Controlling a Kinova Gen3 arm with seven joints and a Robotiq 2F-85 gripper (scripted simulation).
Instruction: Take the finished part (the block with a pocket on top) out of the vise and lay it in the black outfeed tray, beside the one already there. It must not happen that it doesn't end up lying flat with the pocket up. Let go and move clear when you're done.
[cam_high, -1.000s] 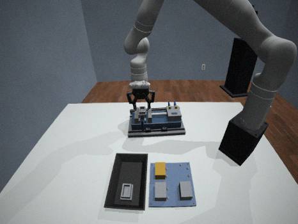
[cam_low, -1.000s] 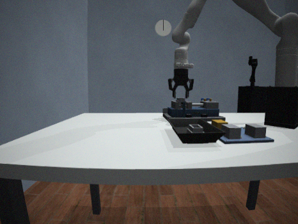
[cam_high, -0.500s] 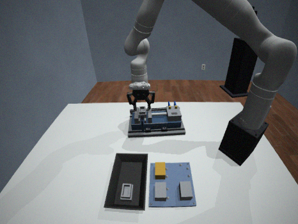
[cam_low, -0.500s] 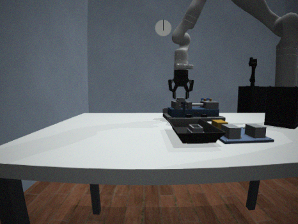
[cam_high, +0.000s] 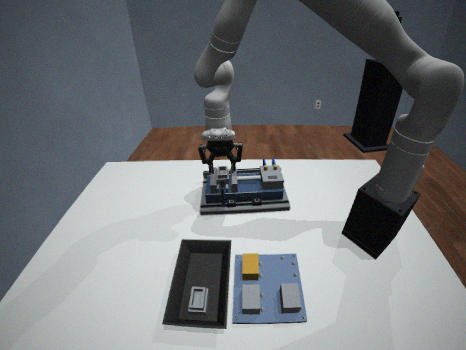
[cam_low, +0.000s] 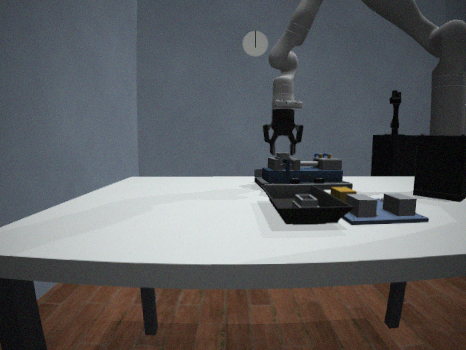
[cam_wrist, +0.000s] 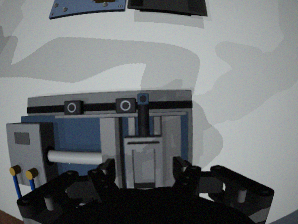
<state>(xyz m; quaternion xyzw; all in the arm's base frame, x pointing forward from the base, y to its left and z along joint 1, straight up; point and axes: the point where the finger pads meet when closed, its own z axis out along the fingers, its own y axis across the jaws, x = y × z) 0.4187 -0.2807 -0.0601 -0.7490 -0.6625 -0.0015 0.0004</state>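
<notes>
Now: the blue vise 70 mm behind my hand, 10 mm to the left of it and 80 mm below it. The rest, counted from my hand: blue plate 60 mm behind, 370 mm to the left, 120 mm below; yellow block 30 mm behind, 320 mm to the left, 90 mm below.
</notes>
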